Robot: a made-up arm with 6 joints.
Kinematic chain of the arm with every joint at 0, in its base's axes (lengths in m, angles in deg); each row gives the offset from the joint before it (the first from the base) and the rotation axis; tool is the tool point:
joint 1: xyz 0 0 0.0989 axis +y
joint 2: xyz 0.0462 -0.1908 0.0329 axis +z
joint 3: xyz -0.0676 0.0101 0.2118 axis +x
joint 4: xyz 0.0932 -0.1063 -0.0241 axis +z
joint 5: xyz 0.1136 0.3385 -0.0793 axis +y
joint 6: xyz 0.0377 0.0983 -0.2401 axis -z
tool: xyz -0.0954 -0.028 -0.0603
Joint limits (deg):
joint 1: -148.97..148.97
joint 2: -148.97..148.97
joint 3: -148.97..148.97
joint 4: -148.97..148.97
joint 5: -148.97..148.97
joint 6: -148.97..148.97
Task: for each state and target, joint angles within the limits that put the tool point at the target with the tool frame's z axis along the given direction. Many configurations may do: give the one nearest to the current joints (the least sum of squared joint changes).
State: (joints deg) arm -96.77 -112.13 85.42 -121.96 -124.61 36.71
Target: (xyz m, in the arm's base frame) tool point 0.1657 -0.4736 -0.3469 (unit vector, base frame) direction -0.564 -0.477 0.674
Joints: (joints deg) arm -81.76 -129.82 66.59 -89.43 -115.68 45.01
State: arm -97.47 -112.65 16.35 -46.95 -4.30 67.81
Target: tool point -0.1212 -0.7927 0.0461 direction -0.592 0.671 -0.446
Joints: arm -83.24 -142.00 58.44 -57.35 -0.97 38.42
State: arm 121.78 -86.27 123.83 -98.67 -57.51 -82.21
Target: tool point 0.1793 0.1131 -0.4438 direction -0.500 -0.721 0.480
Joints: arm 69.54 -62.09 123.12 -145.82 -24.63 -83.59
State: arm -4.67 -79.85 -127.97 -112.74 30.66 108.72
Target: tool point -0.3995 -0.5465 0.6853 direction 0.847 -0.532 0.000
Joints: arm 1.14 -129.66 -138.76 -99.81 50.15 117.78
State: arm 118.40 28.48 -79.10 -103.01 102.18 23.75
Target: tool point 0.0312 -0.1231 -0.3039 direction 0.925 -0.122 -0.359
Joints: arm 90.67 9.59 -80.01 -71.15 90.83 6.32
